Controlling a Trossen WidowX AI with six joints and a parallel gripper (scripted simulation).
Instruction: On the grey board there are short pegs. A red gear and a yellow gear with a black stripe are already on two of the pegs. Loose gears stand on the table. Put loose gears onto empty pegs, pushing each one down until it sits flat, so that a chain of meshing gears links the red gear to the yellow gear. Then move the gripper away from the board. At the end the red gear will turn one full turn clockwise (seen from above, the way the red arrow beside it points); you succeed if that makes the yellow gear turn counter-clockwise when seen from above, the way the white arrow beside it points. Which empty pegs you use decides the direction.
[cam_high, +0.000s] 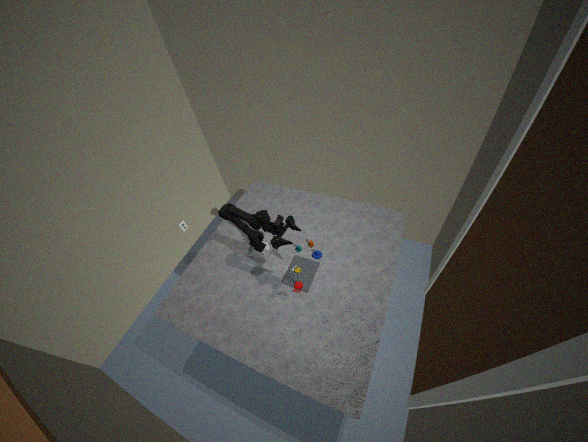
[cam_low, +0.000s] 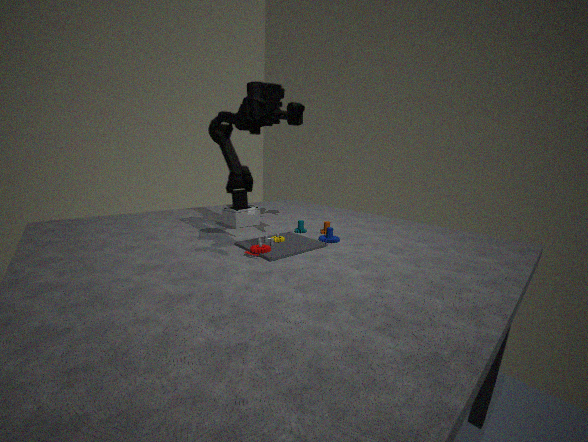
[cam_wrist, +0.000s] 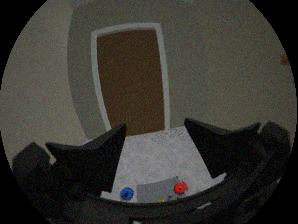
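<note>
Now: gripper tip 36 cm above the orange gear, 21 cm to the right of it and 6 cm past it. Round my gripper tip: red gear 36 cm below, 9 cm to the right, 1 cm ahead; then yellow gear 36 cm below, 4 cm behind; then blue gear 36 cm below, 15 cm to the left, 1 cm ahead.
</note>
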